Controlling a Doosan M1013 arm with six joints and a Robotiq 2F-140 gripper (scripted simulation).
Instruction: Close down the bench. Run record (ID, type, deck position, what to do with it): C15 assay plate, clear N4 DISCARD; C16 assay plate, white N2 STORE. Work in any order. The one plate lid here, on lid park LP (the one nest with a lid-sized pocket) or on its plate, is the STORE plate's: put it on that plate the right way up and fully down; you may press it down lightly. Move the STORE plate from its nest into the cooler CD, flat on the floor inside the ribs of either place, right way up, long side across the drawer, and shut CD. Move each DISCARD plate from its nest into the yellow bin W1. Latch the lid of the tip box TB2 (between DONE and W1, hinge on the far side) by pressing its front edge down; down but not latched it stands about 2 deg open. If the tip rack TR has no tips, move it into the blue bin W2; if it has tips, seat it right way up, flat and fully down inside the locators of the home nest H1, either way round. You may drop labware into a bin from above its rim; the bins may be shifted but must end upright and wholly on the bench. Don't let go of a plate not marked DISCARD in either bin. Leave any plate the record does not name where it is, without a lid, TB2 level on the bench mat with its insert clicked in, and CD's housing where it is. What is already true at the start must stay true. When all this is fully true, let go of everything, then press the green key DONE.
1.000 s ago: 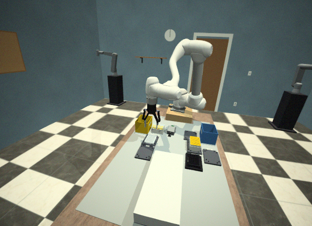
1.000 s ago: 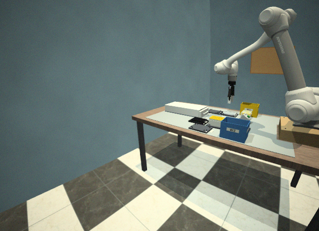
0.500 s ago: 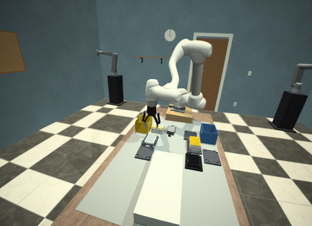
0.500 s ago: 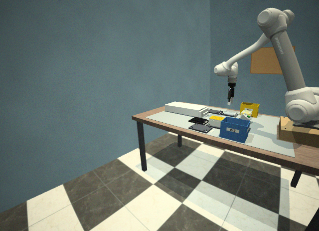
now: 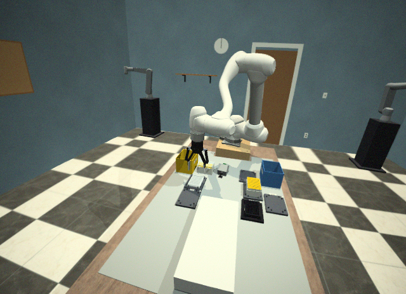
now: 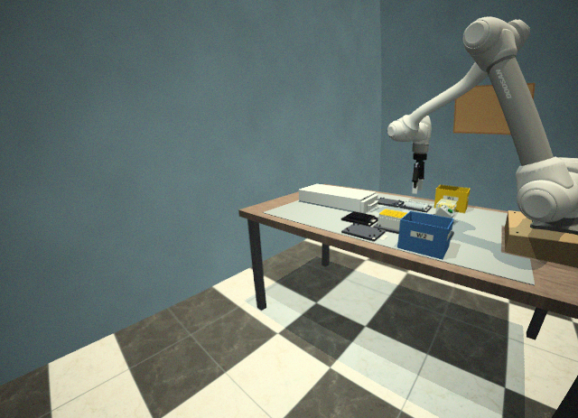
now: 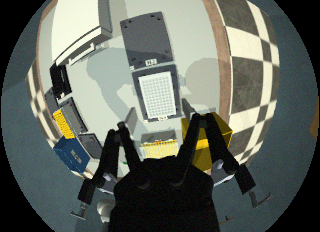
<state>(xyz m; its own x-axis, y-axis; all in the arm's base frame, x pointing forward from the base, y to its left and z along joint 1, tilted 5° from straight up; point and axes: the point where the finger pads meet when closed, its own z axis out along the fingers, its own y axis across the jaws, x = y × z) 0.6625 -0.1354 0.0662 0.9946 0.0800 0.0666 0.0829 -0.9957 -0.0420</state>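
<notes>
Now: hand 10 cm above the clear plate. Round my hand: tip box TB2 (18 cm behind, 8 cm below, 1 cm to the left); yellow bin W1 (17 cm behind, 14 cm to the right, 8 cm below); grey nest (17 cm ahead, 12 cm below, 2 cm to the left).
</notes>
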